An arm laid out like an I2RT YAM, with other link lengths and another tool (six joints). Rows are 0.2 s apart.
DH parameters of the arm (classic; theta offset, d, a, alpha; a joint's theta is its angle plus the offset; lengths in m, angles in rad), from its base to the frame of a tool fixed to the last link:
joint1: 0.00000 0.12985 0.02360 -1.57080
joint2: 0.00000 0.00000 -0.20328 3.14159
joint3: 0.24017 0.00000 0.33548 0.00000
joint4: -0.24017 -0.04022 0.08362 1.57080
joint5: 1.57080 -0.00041 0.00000 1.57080
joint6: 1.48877 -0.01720 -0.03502 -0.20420
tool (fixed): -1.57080 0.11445 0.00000 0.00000
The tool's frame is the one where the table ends.
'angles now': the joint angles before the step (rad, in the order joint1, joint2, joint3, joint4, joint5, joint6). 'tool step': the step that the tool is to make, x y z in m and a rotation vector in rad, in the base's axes. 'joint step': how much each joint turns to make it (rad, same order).
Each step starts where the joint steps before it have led.
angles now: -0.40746 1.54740 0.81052 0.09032 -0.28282 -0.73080
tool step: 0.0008 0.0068 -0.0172 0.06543 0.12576 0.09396
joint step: 0.00080 0.09487 0.09909 -0.16373 -0.07645 -0.05703
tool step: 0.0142 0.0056 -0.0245 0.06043 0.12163 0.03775
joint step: 0.02053 0.16774 0.14886 -0.11959 -0.01779 -0.00816
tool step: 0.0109 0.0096 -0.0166 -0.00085 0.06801 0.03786
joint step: 0.03022 0.10611 0.09787 -0.06276 0.01687 -0.02200
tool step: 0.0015 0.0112 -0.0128 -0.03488 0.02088 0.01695
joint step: 0.02997 0.02910 0.00476 0.01289 0.04078 -0.01031
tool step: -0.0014 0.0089 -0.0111 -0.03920 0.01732 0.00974
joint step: 0.02437 0.01338 -0.01010 0.01623 0.04408 -0.00981
